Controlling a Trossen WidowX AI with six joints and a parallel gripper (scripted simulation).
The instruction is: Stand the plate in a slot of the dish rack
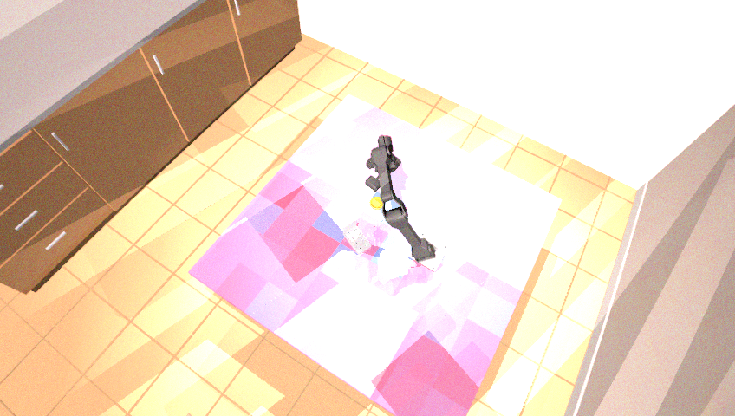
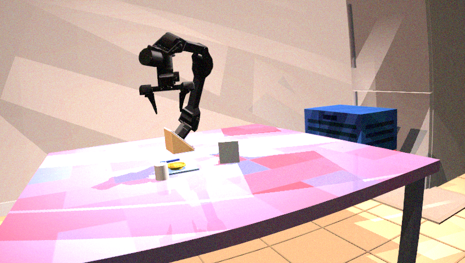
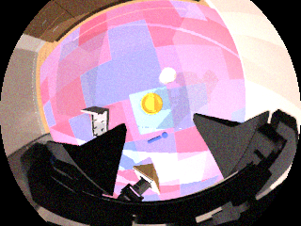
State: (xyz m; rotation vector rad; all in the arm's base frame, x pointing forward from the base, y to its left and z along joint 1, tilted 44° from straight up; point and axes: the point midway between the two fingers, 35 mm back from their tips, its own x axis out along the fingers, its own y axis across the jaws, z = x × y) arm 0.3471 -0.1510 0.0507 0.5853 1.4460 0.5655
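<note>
My gripper tip is now 10 mm to the right of the plate and 190 mm above it. The rest, counted from my gripper tip: white cylinder (80 mm ahead, 50 mm to the right, 180 mm below); then dish rack (40 mm behind, 220 mm to the left, 180 mm below).
</note>
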